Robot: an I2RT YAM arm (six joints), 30 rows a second.
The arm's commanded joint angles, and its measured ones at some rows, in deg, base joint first. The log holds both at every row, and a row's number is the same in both.
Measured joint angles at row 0: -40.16 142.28 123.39 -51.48 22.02 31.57
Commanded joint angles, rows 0 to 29: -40.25 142.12 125.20 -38.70 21.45 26.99; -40.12 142.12 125.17 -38.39 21.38 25.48; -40.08 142.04 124.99 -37.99 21.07 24.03; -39.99 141.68 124.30 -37.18 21.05 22.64; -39.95 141.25 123.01 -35.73 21.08 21.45; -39.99 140.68 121.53 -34.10 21.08 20.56; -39.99 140.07 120.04 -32.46 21.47 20.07; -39.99 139.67 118.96 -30.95 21.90 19.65; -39.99 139.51 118.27 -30.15 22.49 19.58; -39.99 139.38 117.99 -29.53 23.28 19.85; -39.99 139.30 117.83 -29.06 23.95 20.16; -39.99 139.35 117.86 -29.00 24.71 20.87; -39.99 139.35 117.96 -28.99 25.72 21.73; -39.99 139.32 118.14 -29.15 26.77 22.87; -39.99 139.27 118.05 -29.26 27.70 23.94; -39.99 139.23 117.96 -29.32 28.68 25.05; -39.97 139.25 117.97 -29.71 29.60 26.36; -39.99 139.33 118.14 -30.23 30.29 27.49; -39.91 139.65 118.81 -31.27 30.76 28.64; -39.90 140.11 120.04 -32.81 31.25 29.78; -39.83 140.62 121.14 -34.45 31.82 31.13; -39.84 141.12 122.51 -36.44 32.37 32.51; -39.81 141.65 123.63 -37.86 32.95 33.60; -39.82 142.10 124.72 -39.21 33.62 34.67; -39.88 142.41 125.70 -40.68 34.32 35.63; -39.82 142.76 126.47 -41.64 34.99 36.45; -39.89 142.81 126.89 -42.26 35.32 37.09; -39.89 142.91 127.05 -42.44 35.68 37.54; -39.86 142.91 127.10 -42.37 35.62 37.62; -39.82 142.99 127.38 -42.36 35.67 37.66
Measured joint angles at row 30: -37.26 142.30 123.57 -52.18 25.80 34.57
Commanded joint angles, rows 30 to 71: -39.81 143.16 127.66 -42.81 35.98 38.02; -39.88 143.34 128.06 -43.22 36.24 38.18; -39.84 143.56 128.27 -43.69 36.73 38.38; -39.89 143.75 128.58 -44.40 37.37 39.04; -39.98 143.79 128.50 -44.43 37.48 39.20; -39.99 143.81 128.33 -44.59 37.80 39.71; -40.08 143.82 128.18 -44.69 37.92 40.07; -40.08 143.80 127.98 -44.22 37.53 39.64; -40.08 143.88 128.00 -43.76 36.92 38.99; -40.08 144.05 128.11 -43.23 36.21 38.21; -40.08 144.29 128.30 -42.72 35.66 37.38; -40.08 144.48 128.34 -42.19 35.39 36.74; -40.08 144.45 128.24 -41.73 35.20 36.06; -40.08 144.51 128.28 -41.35 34.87 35.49; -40.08 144.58 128.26 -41.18 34.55 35.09; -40.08 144.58 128.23 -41.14 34.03 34.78; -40.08 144.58 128.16 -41.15 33.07 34.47; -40.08 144.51 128.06 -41.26 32.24 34.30; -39.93 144.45 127.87 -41.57 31.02 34.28; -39.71 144.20 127.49 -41.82 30.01 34.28; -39.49 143.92 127.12 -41.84 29.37 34.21; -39.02 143.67 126.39 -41.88 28.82 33.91; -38.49 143.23 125.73 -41.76 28.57 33.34; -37.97 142.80 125.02 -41.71 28.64 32.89; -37.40 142.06 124.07 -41.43 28.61 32.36; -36.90 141.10 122.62 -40.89 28.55 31.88; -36.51 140.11 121.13 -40.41 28.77 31.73; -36.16 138.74 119.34 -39.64 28.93 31.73; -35.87 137.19 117.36 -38.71 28.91 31.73; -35.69 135.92 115.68 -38.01 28.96 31.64; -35.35 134.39 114.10 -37.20 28.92 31.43; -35.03 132.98 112.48 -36.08 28.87 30.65; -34.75 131.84 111.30 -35.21 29.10 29.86; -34.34 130.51 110.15 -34.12 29.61 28.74; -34.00 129.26 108.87 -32.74 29.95 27.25; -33.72 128.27 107.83 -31.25 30.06 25.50; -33.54 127.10 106.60 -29.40 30.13 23.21; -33.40 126.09 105.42 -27.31 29.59 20.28; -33.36 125.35 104.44 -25.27 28.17 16.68; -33.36 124.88 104.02 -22.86 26.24 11.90; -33.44 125.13 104.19 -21.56 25.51 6.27; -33.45 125.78 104.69 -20.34 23.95 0.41
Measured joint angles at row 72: -33.36 125.73 105.34 -27.49 27.18 16.43
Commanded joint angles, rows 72 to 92: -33.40 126.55 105.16 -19.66 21.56 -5.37; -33.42 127.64 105.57 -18.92 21.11 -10.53; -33.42 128.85 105.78 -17.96 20.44 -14.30; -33.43 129.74 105.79 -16.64 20.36 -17.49; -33.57 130.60 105.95 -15.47 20.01 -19.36; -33.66 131.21 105.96 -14.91 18.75 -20.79; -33.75 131.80 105.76 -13.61 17.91 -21.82; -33.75 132.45 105.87 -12.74 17.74 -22.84; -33.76 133.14 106.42 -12.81 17.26 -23.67; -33.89 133.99 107.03 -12.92 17.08 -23.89; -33.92 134.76 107.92 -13.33 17.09 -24.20; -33.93 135.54 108.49 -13.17 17.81 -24.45; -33.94 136.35 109.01 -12.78 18.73 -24.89; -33.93 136.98 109.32 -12.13 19.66 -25.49; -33.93 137.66 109.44 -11.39 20.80 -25.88; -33.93 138.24 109.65 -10.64 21.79 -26.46; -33.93 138.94 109.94 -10.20 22.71 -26.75; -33.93 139.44 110.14 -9.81 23.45 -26.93; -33.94 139.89 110.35 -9.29 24.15 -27.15; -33.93 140.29 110.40 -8.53 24.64 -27.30; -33.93 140.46 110.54 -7.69 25.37 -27.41
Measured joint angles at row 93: -33.67 139.00 108.81 -11.03 22.41 -25.65
